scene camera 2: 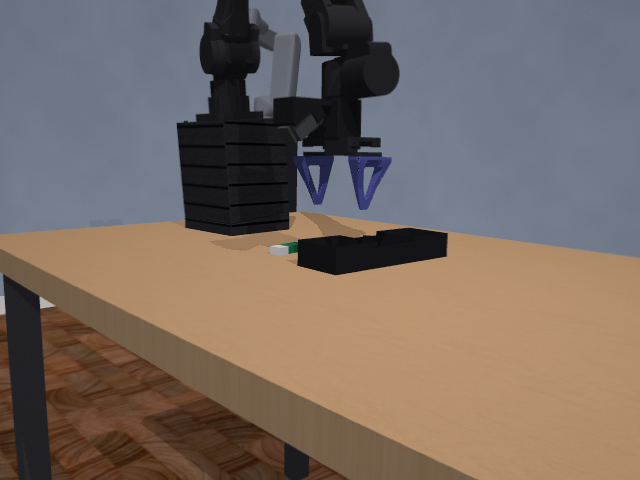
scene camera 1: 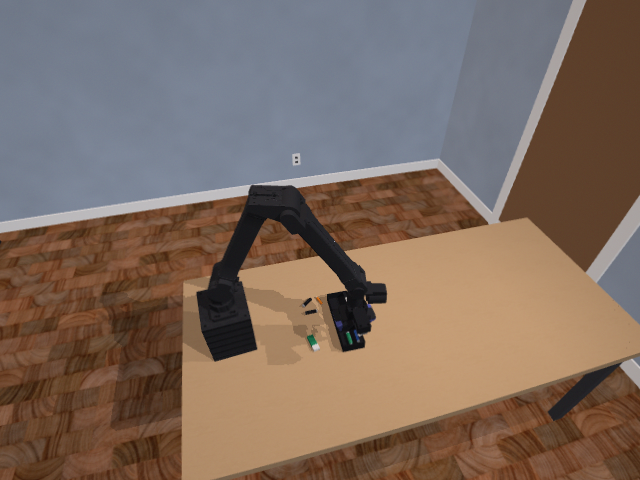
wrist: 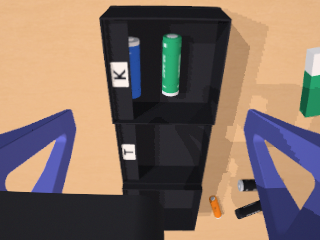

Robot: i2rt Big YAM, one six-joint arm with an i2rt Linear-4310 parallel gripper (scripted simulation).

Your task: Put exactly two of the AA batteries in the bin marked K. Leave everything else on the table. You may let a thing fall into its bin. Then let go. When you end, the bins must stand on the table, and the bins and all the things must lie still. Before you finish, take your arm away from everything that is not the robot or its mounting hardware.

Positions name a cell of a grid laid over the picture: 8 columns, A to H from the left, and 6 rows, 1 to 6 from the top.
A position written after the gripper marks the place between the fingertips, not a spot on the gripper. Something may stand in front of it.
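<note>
Black bin row (scene camera 2: E4) (scene camera 1: E4) (wrist: E4). Green AA battery (wrist: E2); scene camera 2 misses it, hidden by the row. The gripper (scene camera 2: E3) (wrist: E3), in view.
</note>
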